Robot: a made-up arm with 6 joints. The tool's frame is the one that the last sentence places. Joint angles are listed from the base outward.
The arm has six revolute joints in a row. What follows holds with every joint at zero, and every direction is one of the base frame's.
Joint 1 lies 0.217 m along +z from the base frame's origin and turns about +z.
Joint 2 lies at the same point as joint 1 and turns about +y.
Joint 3 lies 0.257 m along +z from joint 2 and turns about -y.
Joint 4 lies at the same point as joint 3 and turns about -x.
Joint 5 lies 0.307 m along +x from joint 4 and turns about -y.
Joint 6 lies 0.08 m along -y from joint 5 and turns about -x.
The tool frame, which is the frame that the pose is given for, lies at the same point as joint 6; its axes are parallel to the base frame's.
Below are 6 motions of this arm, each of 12 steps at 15 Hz.
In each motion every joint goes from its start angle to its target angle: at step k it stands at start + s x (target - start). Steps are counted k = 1, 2, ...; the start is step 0. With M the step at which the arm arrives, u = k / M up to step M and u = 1 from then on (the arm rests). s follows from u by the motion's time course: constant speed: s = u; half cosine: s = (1 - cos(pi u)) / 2; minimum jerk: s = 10 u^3 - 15 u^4 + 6 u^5.
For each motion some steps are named. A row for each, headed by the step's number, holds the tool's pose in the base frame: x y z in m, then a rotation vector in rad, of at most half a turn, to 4 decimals.
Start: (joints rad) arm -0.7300 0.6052 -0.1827 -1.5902 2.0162 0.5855
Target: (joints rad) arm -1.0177 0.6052 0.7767 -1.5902 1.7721 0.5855
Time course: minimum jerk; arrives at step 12
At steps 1, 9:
1: 0.2298 -0.2042 0.1551 -0.3000 -0.4194 -2.5615
9: 0.2535 -0.3817 0.3707 0.3004 -1.4142 -2.4558

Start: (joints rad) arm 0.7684 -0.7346 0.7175 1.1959 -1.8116 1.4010
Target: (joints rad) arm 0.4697 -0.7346 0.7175 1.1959 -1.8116 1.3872
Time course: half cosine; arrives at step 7
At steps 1, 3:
1: -0.1330 -0.1649 0.7214 -1.4083 0.5712 -0.1636
3: -0.1490 -0.1506 0.7214 -1.3755 0.6420 -0.2460

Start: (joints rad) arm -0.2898 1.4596 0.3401 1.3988 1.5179 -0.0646
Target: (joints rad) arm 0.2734 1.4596 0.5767 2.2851 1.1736 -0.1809
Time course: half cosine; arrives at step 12
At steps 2, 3, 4, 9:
2: 0.4477 -0.1246 0.0072 -0.3548 -0.2168 1.1715
3: 0.4587 -0.0999 0.0114 -0.3938 -0.1982 1.2733
4: 0.4704 -0.0666 0.0167 -0.4516 -0.1755 1.4025
9: 0.4776 0.1373 0.0423 -0.9505 -0.1130 2.0524

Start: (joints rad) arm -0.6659 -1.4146 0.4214 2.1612 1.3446 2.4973
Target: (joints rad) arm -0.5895 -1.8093 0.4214 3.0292 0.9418 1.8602
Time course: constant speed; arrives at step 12
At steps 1, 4, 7, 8, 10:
1: -0.2903 0.2874 0.5235 0.5015 -0.3506 0.4217
4: -0.3020 0.3019 0.4868 0.5879 -0.5781 0.3692
7: -0.3118 0.3107 0.4507 0.6568 -0.8233 0.3612
8: -0.3147 0.3124 0.4389 0.6750 -0.9074 0.3682
10: -0.3203 0.3141 0.4158 0.7027 -1.0772 0.3959

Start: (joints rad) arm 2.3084 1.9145 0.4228 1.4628 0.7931 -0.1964
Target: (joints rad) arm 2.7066 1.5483 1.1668 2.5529 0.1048 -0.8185
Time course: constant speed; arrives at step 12
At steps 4, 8, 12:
4: -0.3599 0.2770 -0.0824 1.0810 0.7427 -2.2194
8: -0.4672 0.2429 0.0295 1.0710 1.3998 -2.0720
12: -0.5344 0.1750 0.1497 0.8644 2.1042 -2.0063

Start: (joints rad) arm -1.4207 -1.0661 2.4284 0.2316 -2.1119 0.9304
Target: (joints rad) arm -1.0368 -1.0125 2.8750 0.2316 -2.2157 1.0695
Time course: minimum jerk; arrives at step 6
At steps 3, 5, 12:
3: -0.2323 0.4202 0.1713 -1.3965 -0.8826 -1.7582
5: -0.2835 0.3381 0.1339 -1.3478 -1.0864 -1.6750
12: -0.2864 0.3314 0.1313 -1.3426 -1.1018 -1.6693

